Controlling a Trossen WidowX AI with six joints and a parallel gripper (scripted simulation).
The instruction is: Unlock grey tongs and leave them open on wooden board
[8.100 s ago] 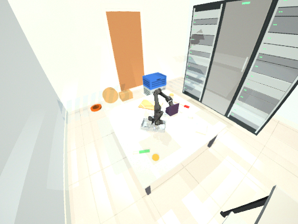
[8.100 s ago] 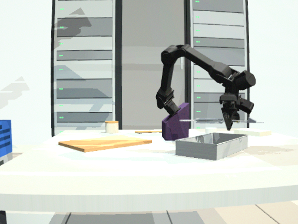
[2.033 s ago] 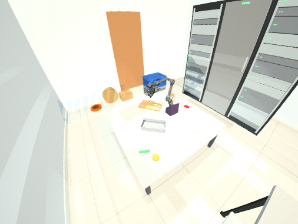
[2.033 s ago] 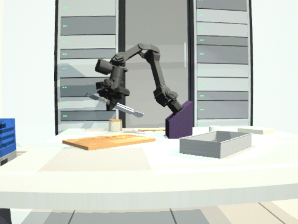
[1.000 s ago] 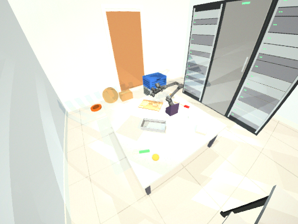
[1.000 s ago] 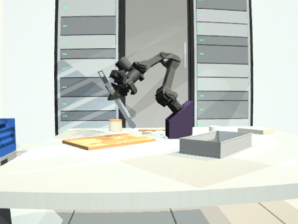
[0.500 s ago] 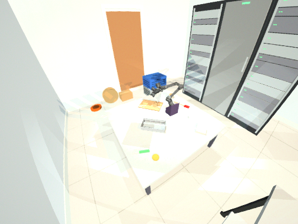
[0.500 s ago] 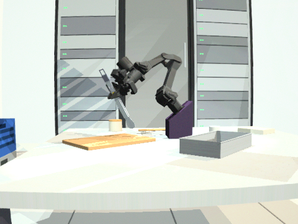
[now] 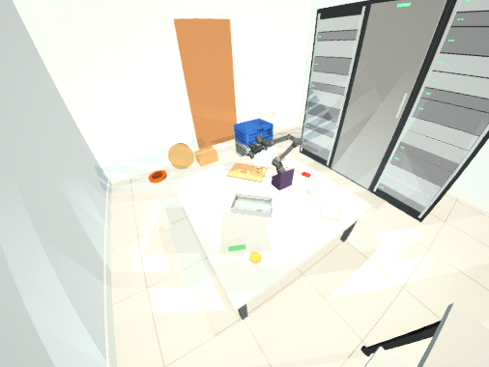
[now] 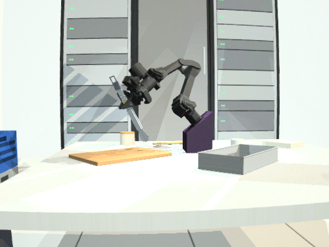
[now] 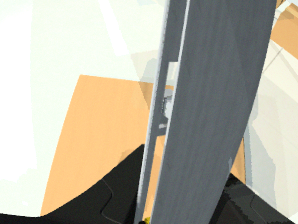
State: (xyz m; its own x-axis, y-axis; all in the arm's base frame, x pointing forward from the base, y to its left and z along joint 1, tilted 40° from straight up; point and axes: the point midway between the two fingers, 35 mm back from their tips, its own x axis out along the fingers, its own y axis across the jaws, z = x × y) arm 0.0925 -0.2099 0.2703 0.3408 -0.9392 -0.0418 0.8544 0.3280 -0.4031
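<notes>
Now: the wooden board 19 cm below my gripper tip. Also, from my gripper tip: roasting tin: 40 cm to the left, 29 cm ahead, 17 cm below; jar: 44 cm behind, 17 cm below, 6 cm to the left.
</notes>
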